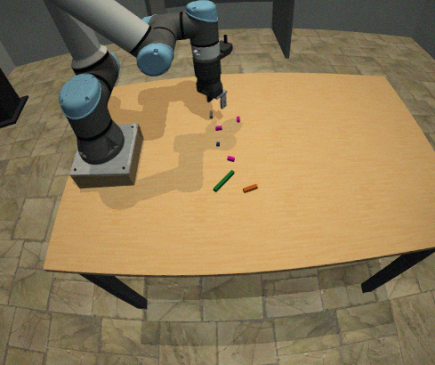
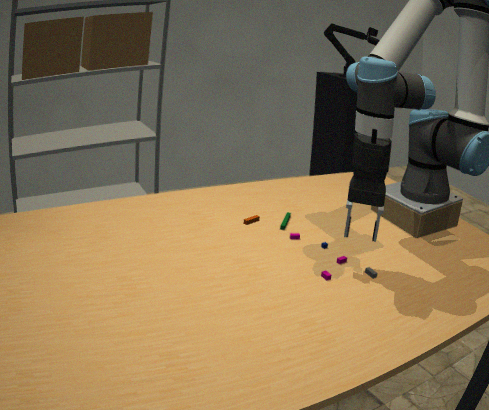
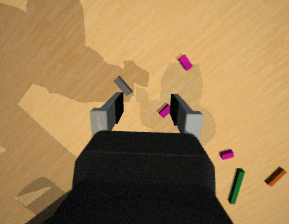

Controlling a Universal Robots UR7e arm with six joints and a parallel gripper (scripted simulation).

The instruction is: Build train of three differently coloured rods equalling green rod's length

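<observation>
The grey rod lies 9 cm below my hand, 3 cm to the left of it and 2 cm behind it. From my hand the other things lie so: blue rod (11 cm to the right, 9 cm below, 2 cm behind); orange rod (29 cm to the right, 9 cm below, 4 cm ahead); green rod (25 cm to the right, 9 cm below, 3 cm behind).
</observation>
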